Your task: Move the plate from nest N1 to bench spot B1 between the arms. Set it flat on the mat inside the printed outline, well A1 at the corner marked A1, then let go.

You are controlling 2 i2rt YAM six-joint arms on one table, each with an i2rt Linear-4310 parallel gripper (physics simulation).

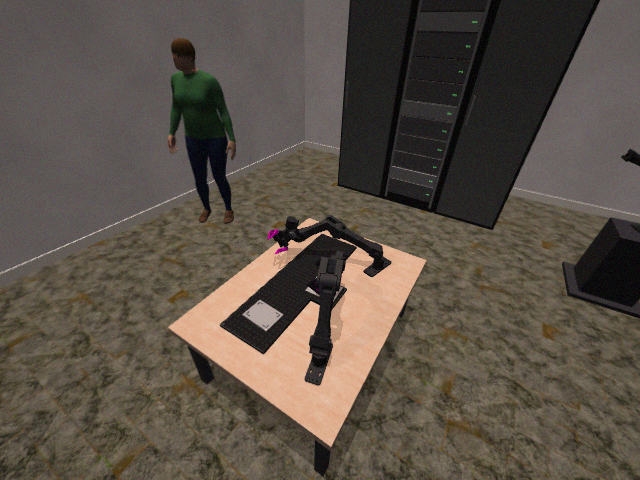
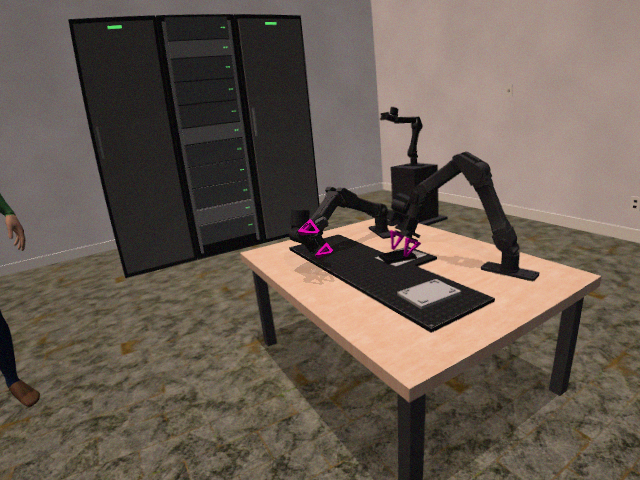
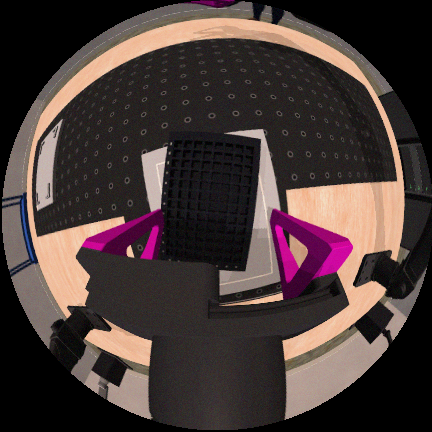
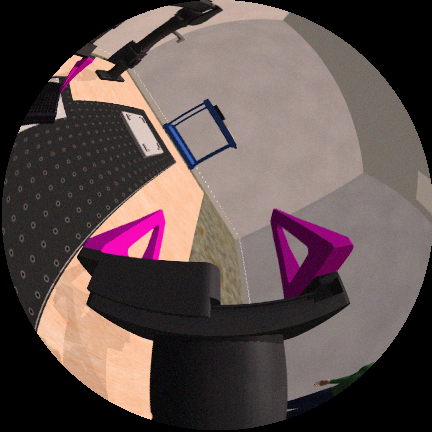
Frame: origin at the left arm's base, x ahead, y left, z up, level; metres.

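Seen in the pictures: left gripper, fingertip midpoint: (image 2: 398, 252) (image 3: 216, 214); right gripper, fingertip midpoint: (image 1: 271, 246) (image 2: 325, 242) (image 4: 217, 214); left arm's base, link origin: (image 1: 319, 361) (image 2: 509, 272) (image 3: 85, 316) (image 4: 109, 76); right arm's base, link origin: (image 1: 377, 267) (image 2: 381, 232) (image 3: 375, 265).
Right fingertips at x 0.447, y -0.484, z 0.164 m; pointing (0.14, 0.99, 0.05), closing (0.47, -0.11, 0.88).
Pixels of each thing's middle, then the offset from my right fingertips to it. "*": a spot on its surface instead. Level surfaces: height alone.
- black well plate, body centre: (image 3: 207, 201) (image 2: 397, 256) (image 1: 320, 286) dx -0.319, dy +0.074, dz -0.142 m
- grey nest pad, surface spot: (image 3: 268, 169) * dx -0.313, dy +0.009, dz -0.149 m
- black perforated mat, surface height: dz -0.151 m
- grey outlined bench spot, surface spot: (image 3: 45, 165) (image 4: 140, 130) (image 2: 426, 289) (image 1: 265, 312) * dx -0.117, dy +0.336, dz -0.139 m
- wooden table, surface height: dz -0.163 m
The black well plate (image 3: 209, 197) (image 2: 393, 257) lies on a grey nest pad (image 3: 268, 169) at the edge of the black perforated mat (image 1: 285, 290) (image 2: 356, 264) (image 3: 241, 88) (image 4: 60, 181). My left gripper (image 3: 216, 214) (image 2: 403, 244) is open and hangs just over the plate, one magenta finger at each long side. The grey outlined bench spot (image 1: 262, 314) (image 2: 429, 292) (image 3: 45, 165) (image 4: 141, 135) lies empty on the mat's other end. My right gripper (image 1: 277, 241) (image 2: 316, 238) (image 4: 217, 214) is open and empty, turned sideways at the mat's far end by the table edge.
The wooden table (image 1: 366, 329) (image 2: 366, 329) bears both arm bases. A person in a green sweater (image 1: 201, 105) stands beyond it. Black server racks (image 1: 442, 105) (image 2: 209, 133) line the wall. A third arm on a pedestal (image 2: 411, 176) and a blue frame (image 4: 199, 135) stand on the floor.
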